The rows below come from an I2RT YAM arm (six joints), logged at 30 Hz.
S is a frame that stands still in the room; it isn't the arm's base.
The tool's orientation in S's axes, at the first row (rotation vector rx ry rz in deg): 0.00, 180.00, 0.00
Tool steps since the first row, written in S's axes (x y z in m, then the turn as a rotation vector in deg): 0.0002, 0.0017, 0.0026, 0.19, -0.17, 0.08; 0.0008, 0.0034, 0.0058, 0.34, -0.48, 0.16; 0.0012, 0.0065, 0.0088, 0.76, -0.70, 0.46; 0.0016, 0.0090, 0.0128, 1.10, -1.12, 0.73; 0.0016, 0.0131, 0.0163, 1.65, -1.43, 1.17; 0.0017, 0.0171, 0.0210, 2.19, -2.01, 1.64; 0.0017, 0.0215, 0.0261, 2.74, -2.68, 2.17; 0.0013, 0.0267, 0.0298, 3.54, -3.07, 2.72
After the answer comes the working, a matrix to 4 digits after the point.
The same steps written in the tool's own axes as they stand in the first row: -0.0002, 0.0017, -0.0026, -0.19, -0.17, -0.08; -0.0008, 0.0034, -0.0058, -0.34, -0.48, -0.16; -0.0012, 0.0065, -0.0088, -0.76, -0.70, -0.46; -0.0016, 0.0090, -0.0128, -1.10, -1.12, -0.73; -0.0016, 0.0131, -0.0163, -1.65, -1.43, -1.17; -0.0017, 0.0171, -0.0210, -2.19, -2.01, -1.64; -0.0017, 0.0215, -0.0261, -2.74, -2.68, -2.17; -0.0013, 0.0267, -0.0298, -3.54, -3.07, -2.72
The tool's axes in the first row as the columns of a matrix, in S's axes (rounded; the answer above uses it unrounded):
-1.0000, 0.0000, 0.0000
0.0000, 1.0000, 0.0000
0.0000, 0.0000, -1.0000

